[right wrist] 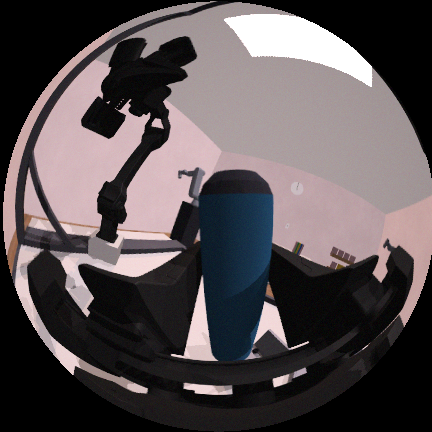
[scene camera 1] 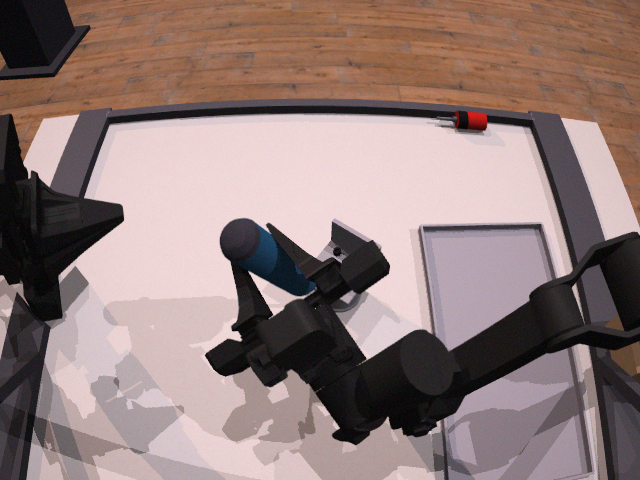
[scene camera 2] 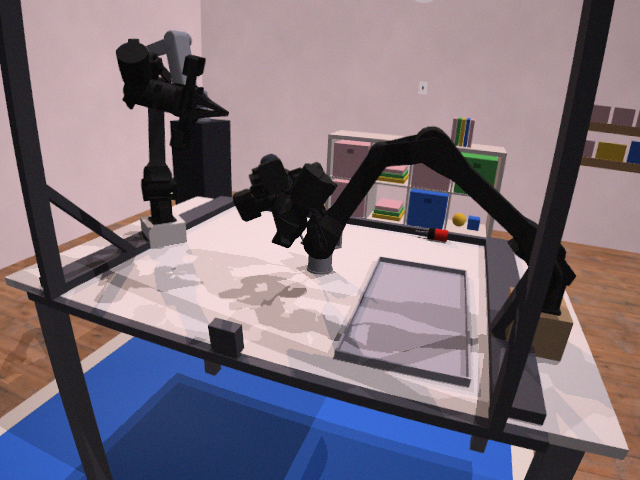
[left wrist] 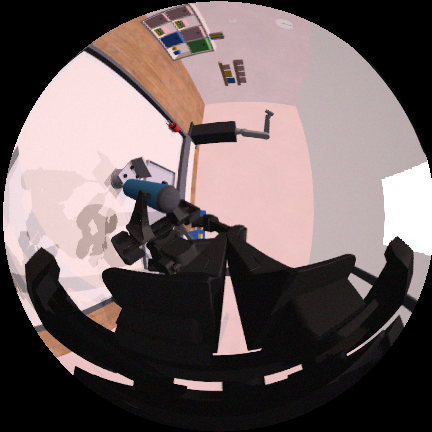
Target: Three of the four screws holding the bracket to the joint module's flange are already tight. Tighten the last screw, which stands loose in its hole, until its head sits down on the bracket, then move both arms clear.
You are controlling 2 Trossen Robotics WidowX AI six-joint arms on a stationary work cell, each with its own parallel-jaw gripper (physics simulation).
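Frame: origin at the left arm's base, x ahead, y left, z up, level; metres.
Seen in the pictures: left gripper, fingertip midpoint: (right wrist: 183, 74) (scene camera 1: 123, 212) (scene camera 2: 228, 114) (left wrist: 225, 237); right gripper, fingertip midpoint: (right wrist: 233, 246) (scene camera 1: 249, 237) (left wrist: 153, 185); left arm's base at its link origin: (right wrist: 106, 235) (scene camera 2: 162, 219); right arm's base at its link origin: (left wrist: 193, 221).
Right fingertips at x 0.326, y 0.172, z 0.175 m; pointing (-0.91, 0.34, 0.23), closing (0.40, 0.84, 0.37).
Note:
Offsets run from my right fingertips to a thing's top centre. "spot": to the spot under its first point.
My right gripper (scene camera 1: 252, 244) (right wrist: 233, 246) is shut on the blue screwdriver (scene camera 1: 273, 258) (left wrist: 142, 191) (right wrist: 237, 240), whose dark cap points up and away; its bit is hidden. The grey bracket (scene camera 1: 351, 238) (left wrist: 140, 167) (right wrist: 273, 343) is on the joint module @(dy +0.101, dx +0.043, dz -0.169 m) (scene camera 1: 345, 304) (scene camera 2: 320, 264) (left wrist: 117, 178), partly hidden by the right arm and screwdriver. A dark screw head @(spot: dy +0.119, dx +0.026, dz -0.164 m) (scene camera 1: 337, 251) shows on the bracket; I cannot tell whether it is the loose one or how deep it sits. My left gripper (scene camera 1: 122, 212) (scene camera 2: 226, 112) (left wrist: 225, 237) is shut, empty and high at the left.
A red screwdriver @(dy +0.510, dx +0.039, dz -0.198 m) (scene camera 1: 471, 120) (scene camera 2: 438, 234) (left wrist: 174, 127) lies by the table's back edge, to the right. A shallow grey tray @(dy +0.157, dx +0.299, dz -0.216 m) (scene camera 1: 428, 279) (scene camera 2: 403, 369) lies right of the joint module, under part of the right arm in scene camera 1. Dark frame rails border the table.

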